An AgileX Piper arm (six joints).
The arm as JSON. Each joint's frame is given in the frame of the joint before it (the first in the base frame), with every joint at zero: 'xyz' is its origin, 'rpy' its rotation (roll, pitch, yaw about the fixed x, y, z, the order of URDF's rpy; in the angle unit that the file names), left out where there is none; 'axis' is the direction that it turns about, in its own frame. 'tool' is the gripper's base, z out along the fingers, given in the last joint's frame.
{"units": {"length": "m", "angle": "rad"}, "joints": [
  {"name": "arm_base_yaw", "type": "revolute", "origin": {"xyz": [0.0, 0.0, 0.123]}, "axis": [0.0, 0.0, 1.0]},
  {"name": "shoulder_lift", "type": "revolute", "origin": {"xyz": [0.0, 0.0, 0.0], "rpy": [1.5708, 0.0, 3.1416]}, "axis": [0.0, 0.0, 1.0]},
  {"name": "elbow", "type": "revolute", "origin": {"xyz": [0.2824, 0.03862, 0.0], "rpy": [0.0, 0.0, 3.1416]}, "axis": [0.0, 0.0, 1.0]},
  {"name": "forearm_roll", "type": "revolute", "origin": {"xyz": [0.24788, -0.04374, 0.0], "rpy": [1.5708, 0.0, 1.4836]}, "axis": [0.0, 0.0, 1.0]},
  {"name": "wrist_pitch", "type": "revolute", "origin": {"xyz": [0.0, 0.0, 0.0], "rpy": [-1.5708, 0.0, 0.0]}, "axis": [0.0, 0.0, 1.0]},
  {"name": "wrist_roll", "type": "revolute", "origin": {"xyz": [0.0, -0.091, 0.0], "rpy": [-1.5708, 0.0, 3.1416]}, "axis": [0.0, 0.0, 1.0]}
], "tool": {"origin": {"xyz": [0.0, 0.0, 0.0], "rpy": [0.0, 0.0, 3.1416]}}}
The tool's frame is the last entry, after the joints.
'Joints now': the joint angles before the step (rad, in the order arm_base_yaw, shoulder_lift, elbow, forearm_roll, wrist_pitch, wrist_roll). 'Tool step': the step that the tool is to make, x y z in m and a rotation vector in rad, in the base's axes. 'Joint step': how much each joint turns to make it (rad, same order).
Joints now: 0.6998, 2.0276, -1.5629, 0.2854, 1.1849, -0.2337
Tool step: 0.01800, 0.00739, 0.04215, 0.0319, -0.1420, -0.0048
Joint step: 0.0000, -0.0068, -0.1616, -0.0755, 0.0321, 0.0352
